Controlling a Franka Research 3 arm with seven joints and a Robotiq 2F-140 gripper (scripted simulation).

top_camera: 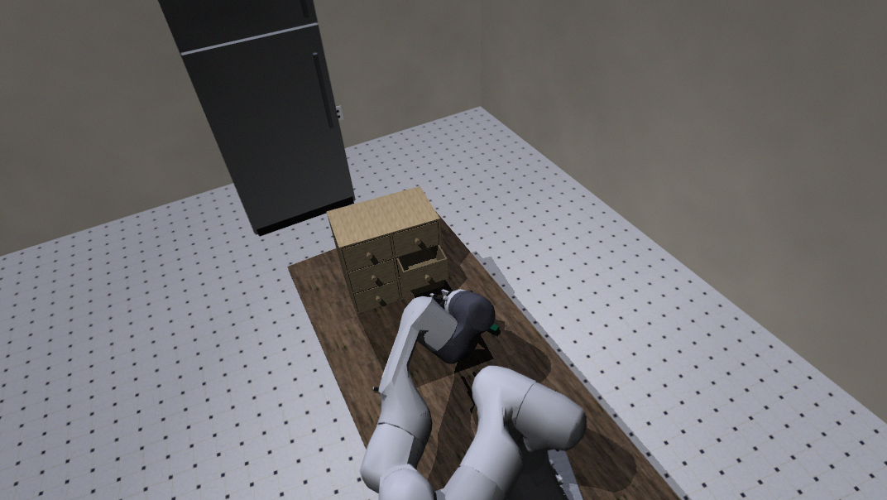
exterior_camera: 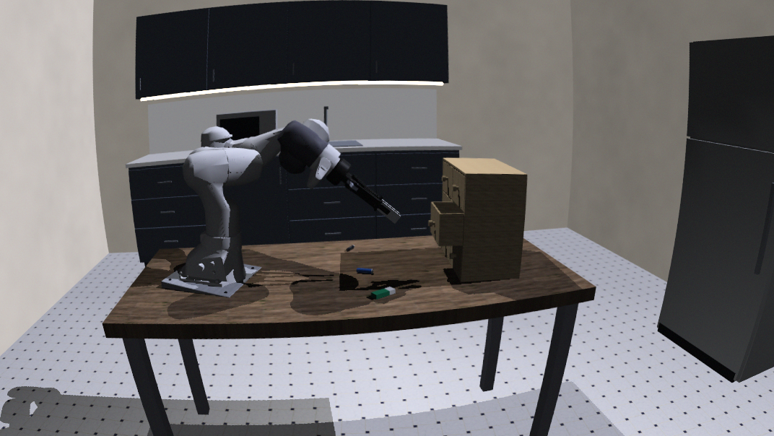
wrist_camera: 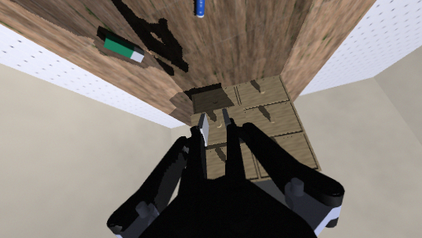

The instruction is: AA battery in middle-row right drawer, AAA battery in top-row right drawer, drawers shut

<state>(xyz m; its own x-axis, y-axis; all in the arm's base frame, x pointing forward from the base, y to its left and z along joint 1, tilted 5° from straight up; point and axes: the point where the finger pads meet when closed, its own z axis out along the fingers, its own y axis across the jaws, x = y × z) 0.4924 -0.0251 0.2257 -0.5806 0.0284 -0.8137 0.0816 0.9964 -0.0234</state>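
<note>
The blue battery is 70 mm behind my hand, 20 mm to the left of it and 190 mm below it. From my hand the other things lie so: dark battery 90 mm behind, 260 mm to the left, 190 mm below.
</note>
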